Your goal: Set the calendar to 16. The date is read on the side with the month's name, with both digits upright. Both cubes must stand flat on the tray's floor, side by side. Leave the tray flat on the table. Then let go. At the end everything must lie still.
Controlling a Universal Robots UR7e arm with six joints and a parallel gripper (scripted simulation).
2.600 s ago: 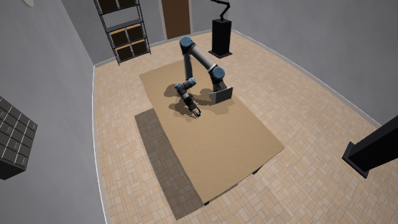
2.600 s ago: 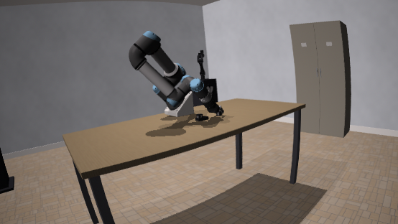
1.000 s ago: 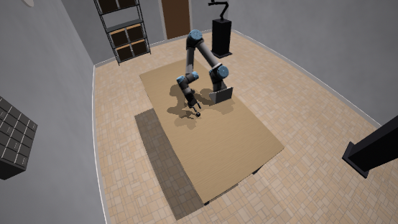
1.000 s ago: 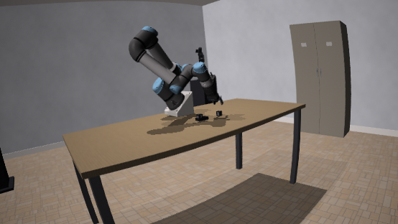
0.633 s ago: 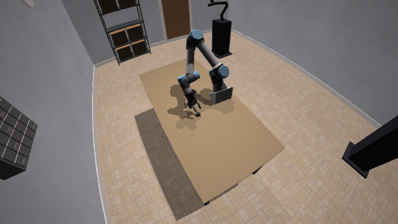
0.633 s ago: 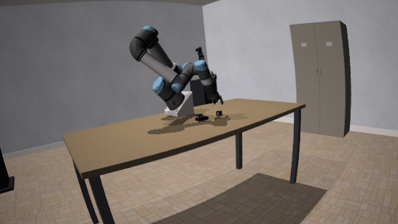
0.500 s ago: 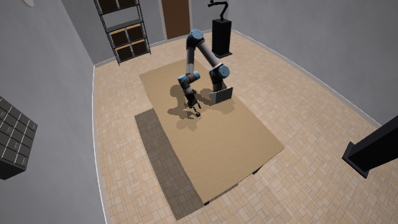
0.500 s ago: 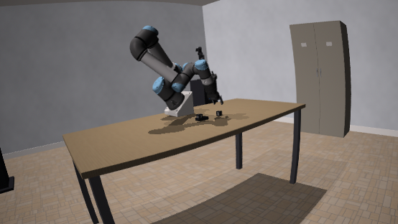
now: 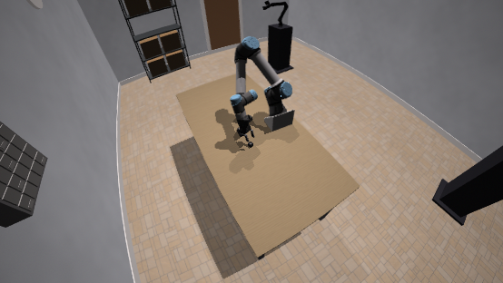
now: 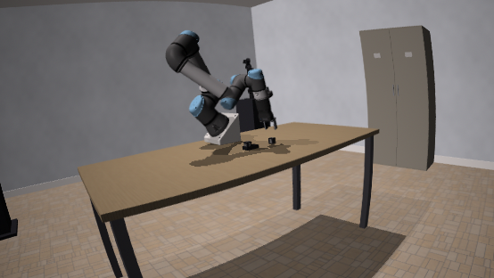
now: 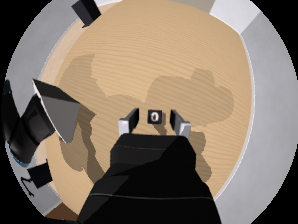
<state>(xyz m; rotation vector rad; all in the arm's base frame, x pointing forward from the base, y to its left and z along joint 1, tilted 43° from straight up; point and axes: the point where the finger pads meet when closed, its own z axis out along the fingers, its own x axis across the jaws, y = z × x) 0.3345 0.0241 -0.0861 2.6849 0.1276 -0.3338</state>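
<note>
The black date cube lies 8 cm below my hand. Also, from my hand: dark calendar tray 1 cm behind, 15 cm to the right, 9 cm below.
</note>
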